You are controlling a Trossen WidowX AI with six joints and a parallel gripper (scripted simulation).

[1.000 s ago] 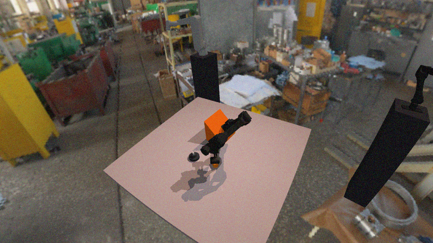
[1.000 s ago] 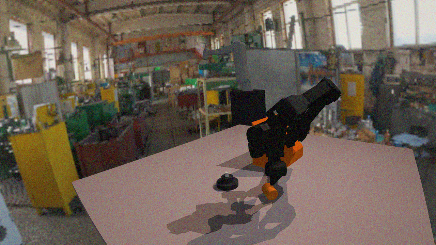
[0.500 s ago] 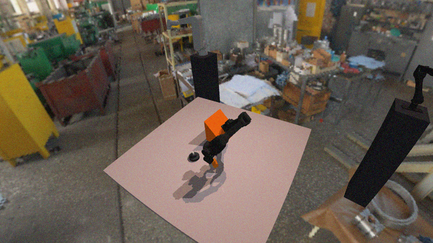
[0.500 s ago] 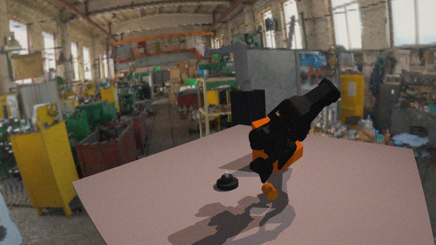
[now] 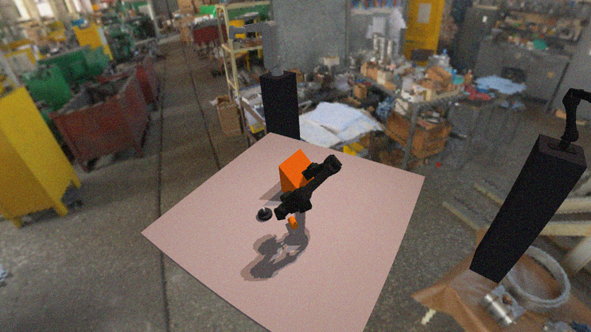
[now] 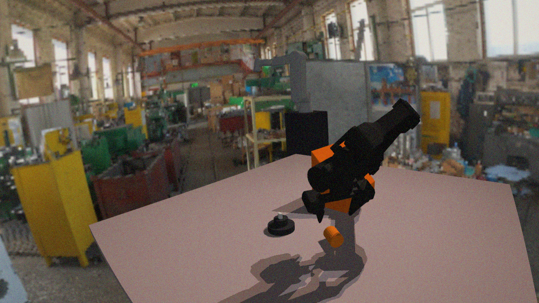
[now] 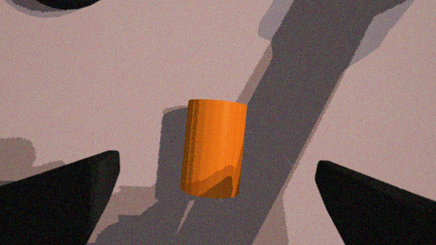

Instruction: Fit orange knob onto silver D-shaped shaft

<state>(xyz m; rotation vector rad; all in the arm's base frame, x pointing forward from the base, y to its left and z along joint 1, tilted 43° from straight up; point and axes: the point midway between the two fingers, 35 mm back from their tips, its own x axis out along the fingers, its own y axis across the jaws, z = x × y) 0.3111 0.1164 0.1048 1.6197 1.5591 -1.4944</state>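
My gripper tip is now 60 mm above the orange knob and 10 mm to the right of it. The rest, counted from my gripper tip: black round pedestal (180 mm to the right, 50 mm below, 40 mm ahead).
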